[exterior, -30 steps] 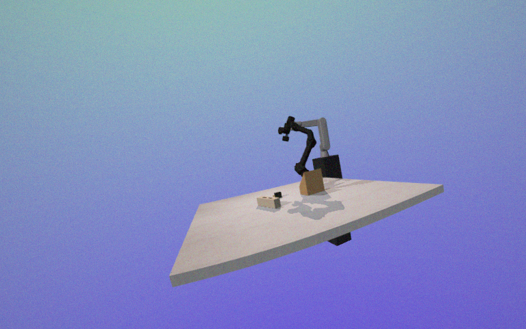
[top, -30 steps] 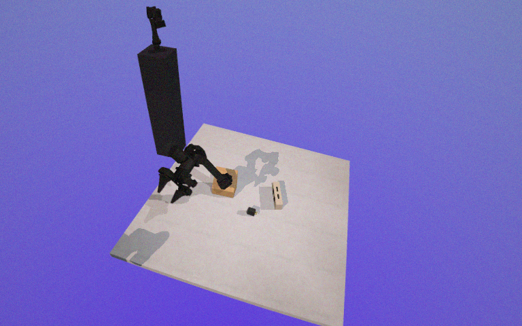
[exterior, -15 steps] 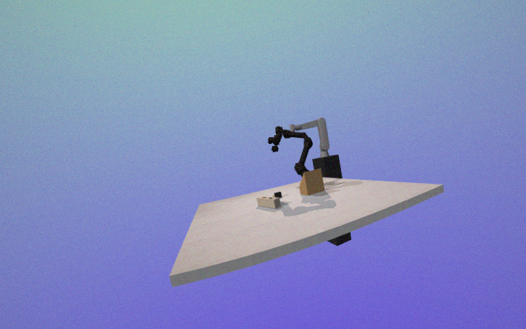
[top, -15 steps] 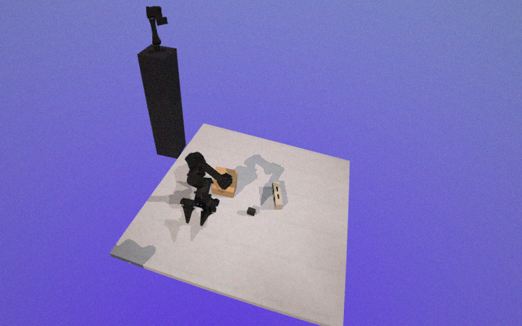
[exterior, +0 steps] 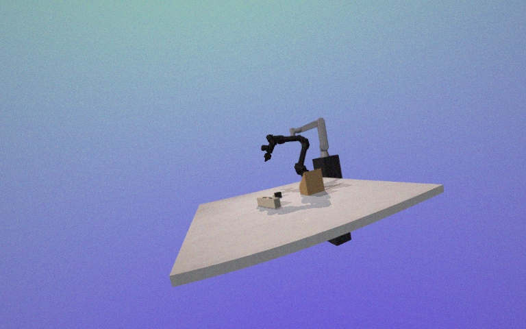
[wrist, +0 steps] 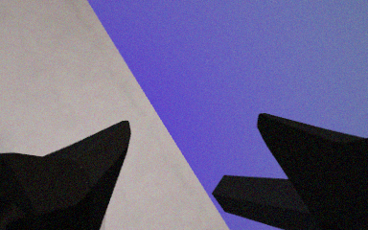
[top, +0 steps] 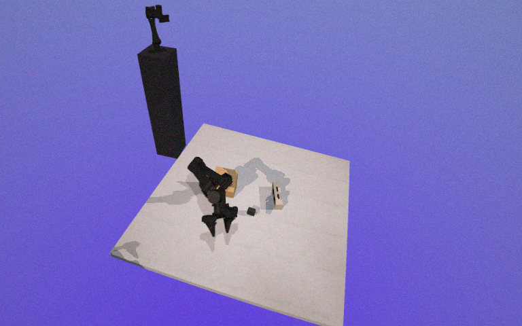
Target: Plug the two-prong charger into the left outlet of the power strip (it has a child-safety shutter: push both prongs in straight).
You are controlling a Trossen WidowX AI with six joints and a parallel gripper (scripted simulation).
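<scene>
Now: gripper tip 11 cm short of the black two-prong charger, 37 cm to the right of it and 29 cm above it.
</scene>
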